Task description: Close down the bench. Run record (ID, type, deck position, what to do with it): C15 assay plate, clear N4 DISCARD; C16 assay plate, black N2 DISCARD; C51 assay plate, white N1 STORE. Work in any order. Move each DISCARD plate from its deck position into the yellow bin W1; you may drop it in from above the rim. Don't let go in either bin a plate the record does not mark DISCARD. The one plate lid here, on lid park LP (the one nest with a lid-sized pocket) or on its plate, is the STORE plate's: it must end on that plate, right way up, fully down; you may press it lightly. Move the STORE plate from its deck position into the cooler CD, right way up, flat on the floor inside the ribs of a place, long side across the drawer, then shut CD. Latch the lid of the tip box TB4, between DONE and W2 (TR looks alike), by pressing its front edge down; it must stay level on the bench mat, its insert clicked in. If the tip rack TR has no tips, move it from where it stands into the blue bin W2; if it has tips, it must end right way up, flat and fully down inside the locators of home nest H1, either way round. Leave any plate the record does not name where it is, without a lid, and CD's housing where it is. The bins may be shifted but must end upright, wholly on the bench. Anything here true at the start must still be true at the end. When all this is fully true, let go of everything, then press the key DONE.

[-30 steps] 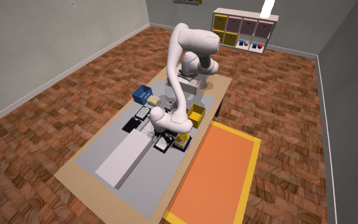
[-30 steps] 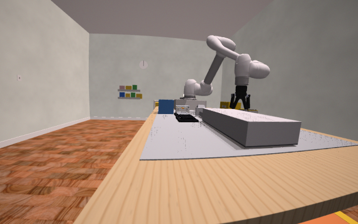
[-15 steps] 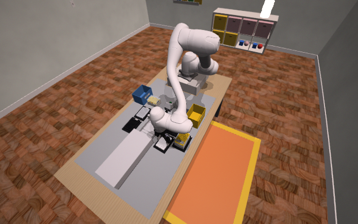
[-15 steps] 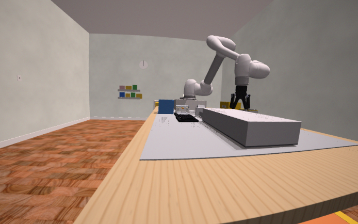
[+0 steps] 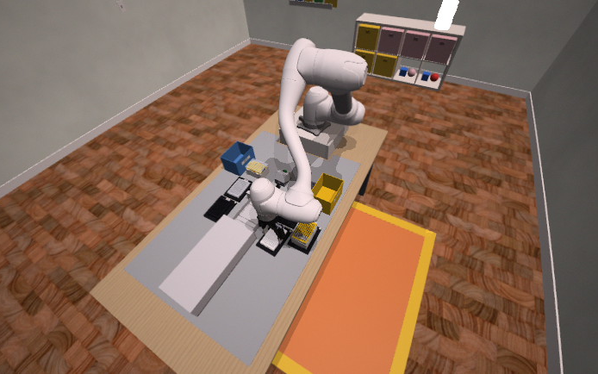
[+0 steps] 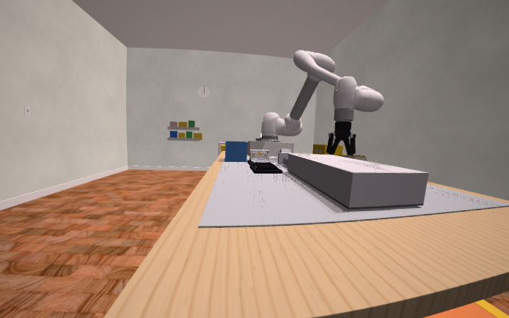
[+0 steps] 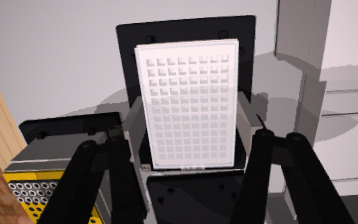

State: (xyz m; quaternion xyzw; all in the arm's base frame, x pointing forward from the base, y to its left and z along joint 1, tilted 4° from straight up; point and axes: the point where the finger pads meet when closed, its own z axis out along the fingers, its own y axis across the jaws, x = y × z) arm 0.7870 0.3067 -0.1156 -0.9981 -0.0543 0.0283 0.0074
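My hand is 2 cm above the plate lid. From my hand the other things lie so: yellow tip rack (12 cm to the left, 11 cm behind, 1 cm above); white plate (2 cm below); black nest N3 (18 cm behind, 4 cm below, 2 cm to the right).
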